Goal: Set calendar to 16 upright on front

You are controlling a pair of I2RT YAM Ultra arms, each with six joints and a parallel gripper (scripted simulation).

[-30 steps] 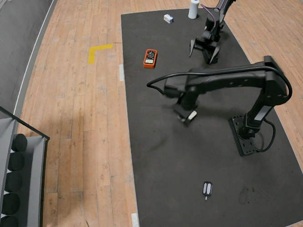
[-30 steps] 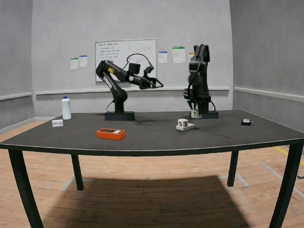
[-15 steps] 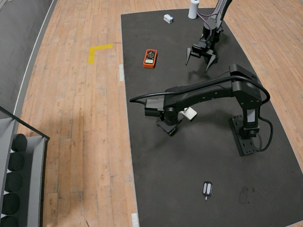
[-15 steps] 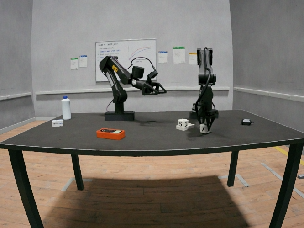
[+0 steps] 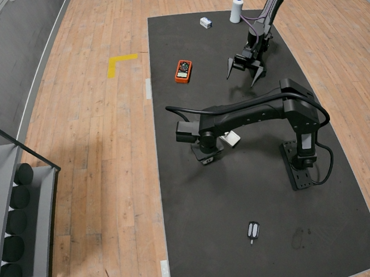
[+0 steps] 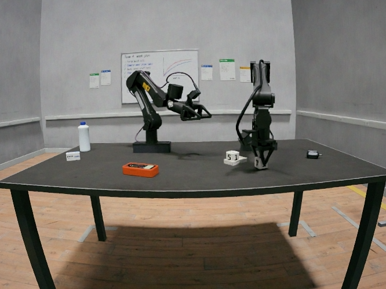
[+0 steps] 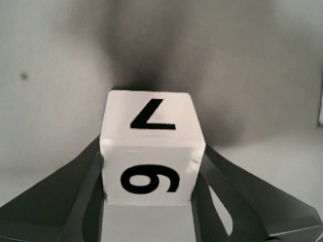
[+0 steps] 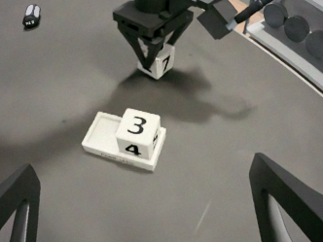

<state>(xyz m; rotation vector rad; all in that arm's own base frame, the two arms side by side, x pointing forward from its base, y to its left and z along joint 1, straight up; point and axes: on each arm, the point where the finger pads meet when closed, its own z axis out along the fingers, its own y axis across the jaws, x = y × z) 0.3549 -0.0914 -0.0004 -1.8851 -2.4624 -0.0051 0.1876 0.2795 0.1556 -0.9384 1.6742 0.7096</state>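
My left gripper is now 11 cm past the white tray, 9 cm to the left of it and 2 cm above it. The rest, counted from my left hand: white bottle 90 cm to the right, 37 cm behind, 5 cm above.
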